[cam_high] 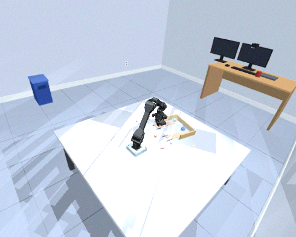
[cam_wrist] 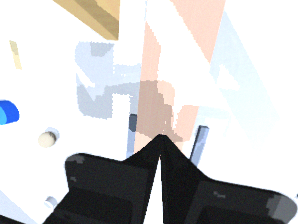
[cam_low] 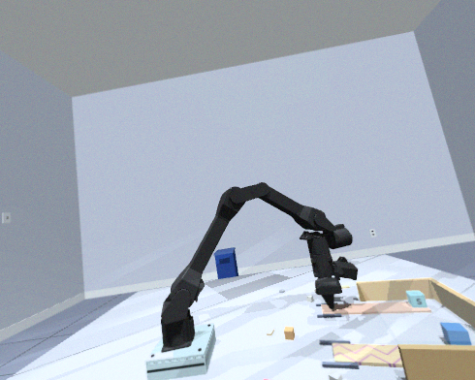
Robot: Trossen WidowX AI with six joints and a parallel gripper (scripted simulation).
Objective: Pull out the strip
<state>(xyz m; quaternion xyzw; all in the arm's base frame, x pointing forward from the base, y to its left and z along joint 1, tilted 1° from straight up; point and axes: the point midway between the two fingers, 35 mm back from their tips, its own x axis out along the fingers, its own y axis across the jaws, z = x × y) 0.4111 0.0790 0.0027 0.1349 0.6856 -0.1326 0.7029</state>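
Now: the labelled teal cube 19 cm ahead of my gripper tip, 7 cm to the right of it and 2 cm above it. The rest, counted from my gripper tip: orange cube 15 cm behind, 8 cm to the right.
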